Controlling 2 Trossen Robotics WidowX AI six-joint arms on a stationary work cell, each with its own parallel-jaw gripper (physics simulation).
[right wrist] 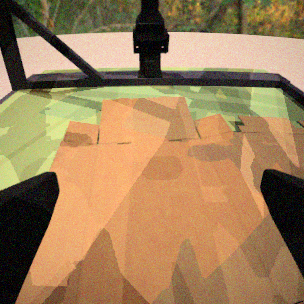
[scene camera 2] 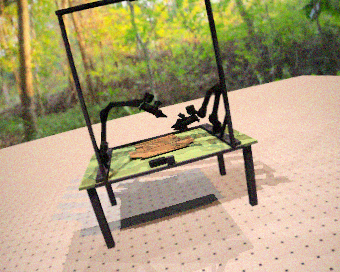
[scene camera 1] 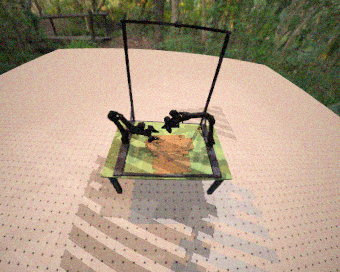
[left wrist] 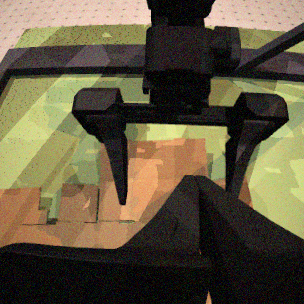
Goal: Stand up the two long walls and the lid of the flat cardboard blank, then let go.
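Seen in the pictures: left gripper, fingertip midpoint: (scene camera 2: 167, 117) (scene camera 1: 161, 128) (left wrist: 192, 184); right gripper, fingertip midpoint: (right wrist: 160, 180) (scene camera 2: 172, 128) (scene camera 1: 159, 135); left arm's base at its link origin: (right wrist: 149, 74) (scene camera 1: 209, 144); right arm's base at its link origin: (scene camera 2: 217, 132) (scene camera 1: 125, 141).
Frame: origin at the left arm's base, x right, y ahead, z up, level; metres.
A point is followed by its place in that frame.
The brown cardboard blank (scene camera 1: 171, 157) {z -0.006, x -0.175, y 0.430 m} (scene camera 2: 159, 145) {z -0.014, x -0.104, y 0.443 m} (left wrist: 154, 167) {z -0.008, x -0.026, y 0.658 m} (right wrist: 157, 187) {z -0.017, x -0.006, y 0.425 m} lies flat on the green table top (scene camera 1: 137, 162) {z -0.019, x -0.238, y 0.756 m} (scene camera 2: 209, 143) {z -0.019, x 0.159, y 0.784 m}, with all its flaps down. My left gripper (scene camera 1: 168, 129) (scene camera 2: 163, 115) {z 0.217, x -0.001, y 0.543 m} (left wrist: 192, 184) {z 0.217, x -0.001, y 0.543 m} is shut and empty. It hangs above the blank's far end. My right gripper (scene camera 1: 154, 135) {z 0.119, x -0.001, y 0.561 m} (scene camera 2: 176, 126) {z 0.119, x -0.001, y 0.561 m} (right wrist: 160, 180) {z 0.119, x -0.001, y 0.561 m} is open wide and empty. It sits low over the blank's edge and faces the left gripper. It also shows head-on in the left wrist view (left wrist: 175, 181).
A black rail (scene camera 1: 121, 159) (right wrist: 193, 79) frames the table top. A tall black gantry (scene camera 1: 127, 67) {z 0.649, x 0.343, y 0.884 m} (scene camera 2: 74, 73) {z 0.659, x 0.380, y 0.033 m} stands over the table. A small black block (scene camera 2: 161, 161) {z 0.003, x 0.328, y 0.401 m} sits at the table's front edge. The left arm's post (right wrist: 151, 39) {z 0.099, x -0.005, y 0.055 m} rises at the far rail.
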